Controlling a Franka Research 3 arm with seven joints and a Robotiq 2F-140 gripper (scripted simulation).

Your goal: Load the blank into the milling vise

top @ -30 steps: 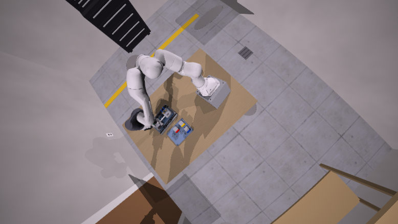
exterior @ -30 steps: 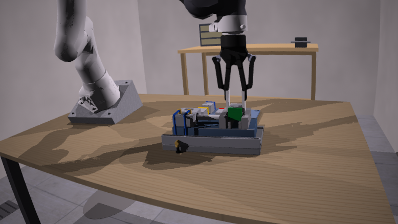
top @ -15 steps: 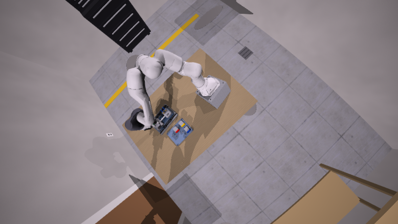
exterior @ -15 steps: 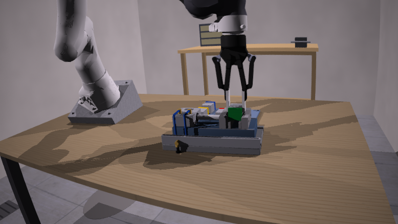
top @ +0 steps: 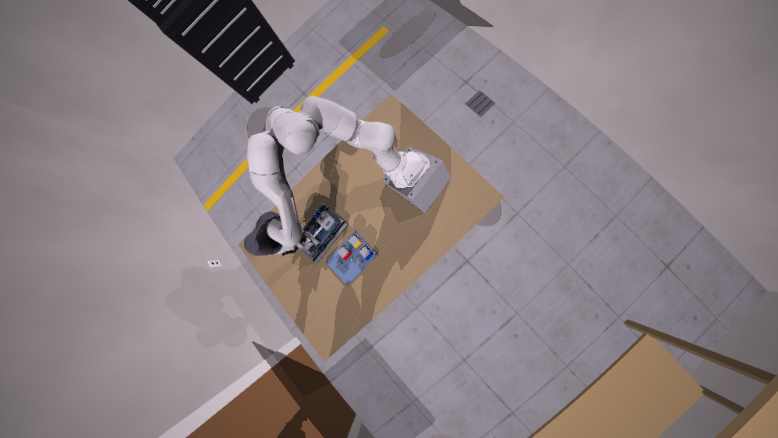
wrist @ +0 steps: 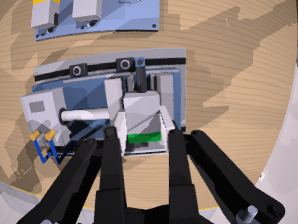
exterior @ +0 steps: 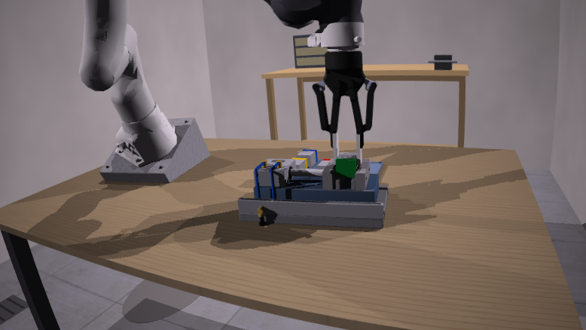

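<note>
Right now the green-ended blank is 4 cm below my hand. Also, from my hand: work stop rod (5 cm to the left, 4 cm below, 1 cm behind); fixed jaw (6 cm below, 3 cm ahead, 1 cm to the left); milling vise (9 cm below, 7 cm behind, 1 cm to the right).
</note>
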